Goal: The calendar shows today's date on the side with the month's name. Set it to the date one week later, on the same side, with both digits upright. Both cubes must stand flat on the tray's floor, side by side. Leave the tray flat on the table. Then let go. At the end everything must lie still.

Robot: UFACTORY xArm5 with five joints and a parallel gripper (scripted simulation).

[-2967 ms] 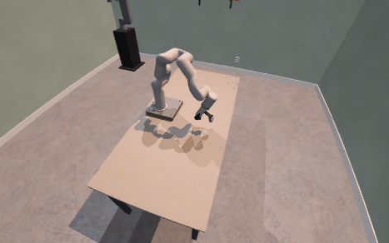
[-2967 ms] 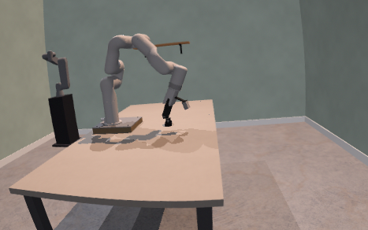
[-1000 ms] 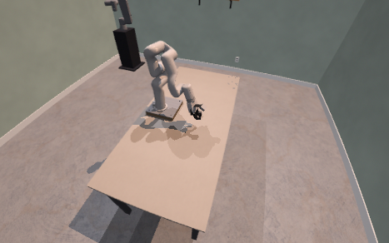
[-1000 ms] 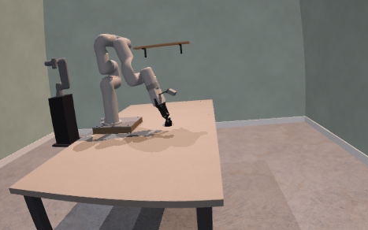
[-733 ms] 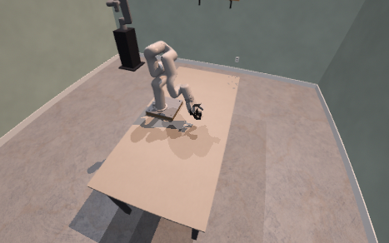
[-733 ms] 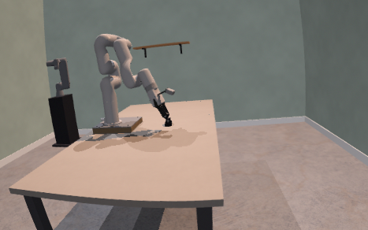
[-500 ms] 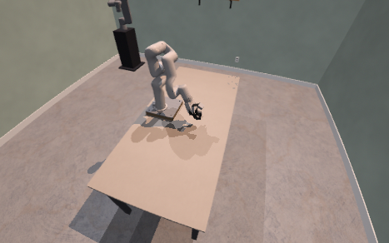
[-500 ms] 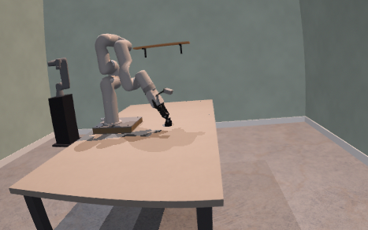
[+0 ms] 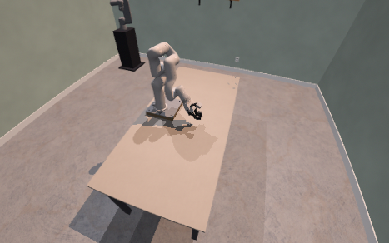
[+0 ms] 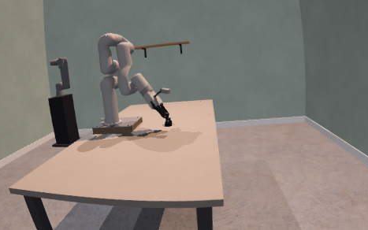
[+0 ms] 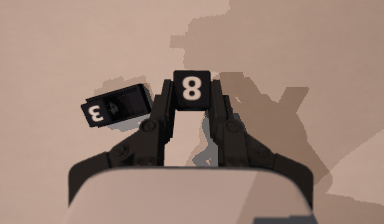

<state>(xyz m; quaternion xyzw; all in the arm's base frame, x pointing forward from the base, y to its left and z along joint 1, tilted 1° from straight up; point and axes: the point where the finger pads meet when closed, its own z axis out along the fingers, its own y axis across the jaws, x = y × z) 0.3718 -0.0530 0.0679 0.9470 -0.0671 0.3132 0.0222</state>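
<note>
My gripper is now 20 mm above the black cube and 10 mm short of it. From my hand the other things lie so: black calendar tray (100 mm to the left, 90 mm below).
</note>
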